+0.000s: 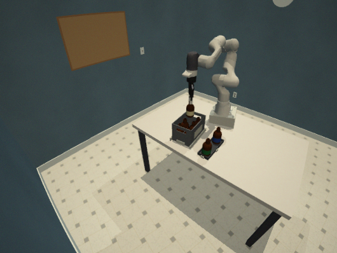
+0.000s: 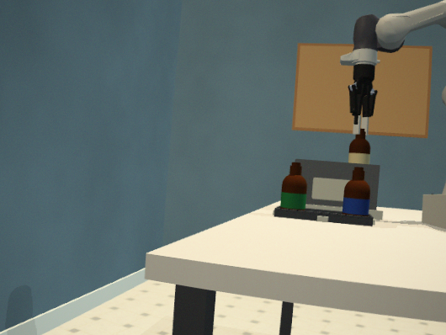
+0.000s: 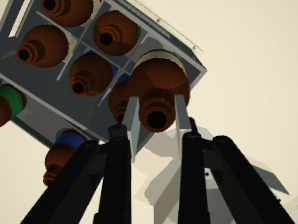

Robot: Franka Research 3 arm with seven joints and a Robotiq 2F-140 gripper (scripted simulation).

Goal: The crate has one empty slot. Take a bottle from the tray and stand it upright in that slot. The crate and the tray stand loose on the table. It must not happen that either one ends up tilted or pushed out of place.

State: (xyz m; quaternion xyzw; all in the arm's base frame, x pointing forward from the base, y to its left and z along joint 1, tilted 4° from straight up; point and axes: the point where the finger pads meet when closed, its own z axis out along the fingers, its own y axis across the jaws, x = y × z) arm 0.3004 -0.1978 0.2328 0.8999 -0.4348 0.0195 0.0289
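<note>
Right now my hand is 230 mm above the grey crate, 90 mm short of it and 40 mm to the right of it. Round my hand: dark tray (300 mm below, 290 mm to the left, 140 mm ahead); blue-labelled bottle (300 mm to the left, 230 mm below, 50 mm ahead); green-labelled bottle (280 mm to the left, 230 mm below, 230 mm ahead).
</note>
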